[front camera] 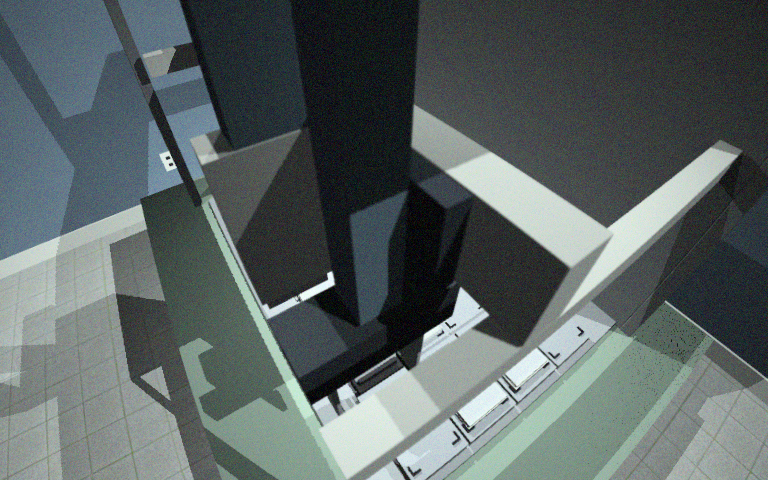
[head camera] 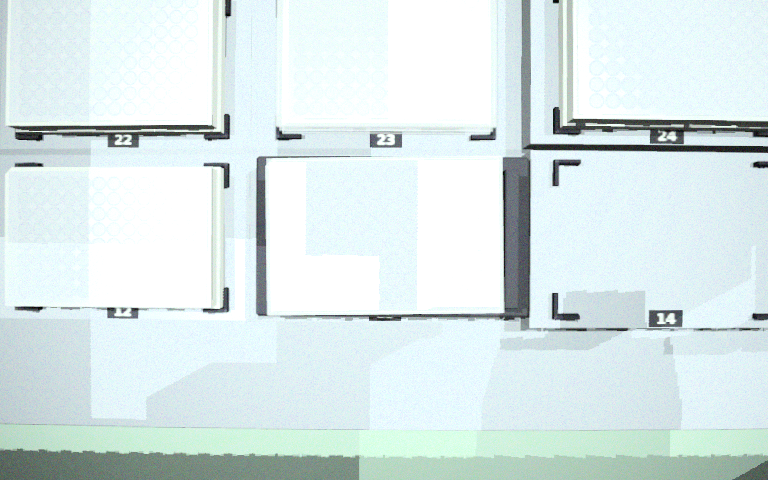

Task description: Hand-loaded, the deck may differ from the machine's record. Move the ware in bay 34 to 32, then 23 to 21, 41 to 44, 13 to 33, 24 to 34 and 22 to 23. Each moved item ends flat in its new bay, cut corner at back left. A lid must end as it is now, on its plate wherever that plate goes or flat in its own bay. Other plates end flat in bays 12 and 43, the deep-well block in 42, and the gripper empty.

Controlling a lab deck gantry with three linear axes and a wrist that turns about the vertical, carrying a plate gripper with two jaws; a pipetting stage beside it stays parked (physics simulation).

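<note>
In the front view my gripper hangs low at the left side of the deck, jaws apart, nothing visible between them: open. It does not show in the head view. In the head view a white plate with a plain-looking top sits on a dark base in bay 13. Plates with wells stand in bay 22, bay 23, bay 24 and bay 12. In the front view the plate in bay 24 and the one in bay 34 lie flat. Other bays are hidden.
Bay 14 shows its corner brackets. Bay 44 shows brackets too. A pale gantry beam crosses in front of the deck. The grey block of the pipetting stage stands behind the gripper's dark column.
</note>
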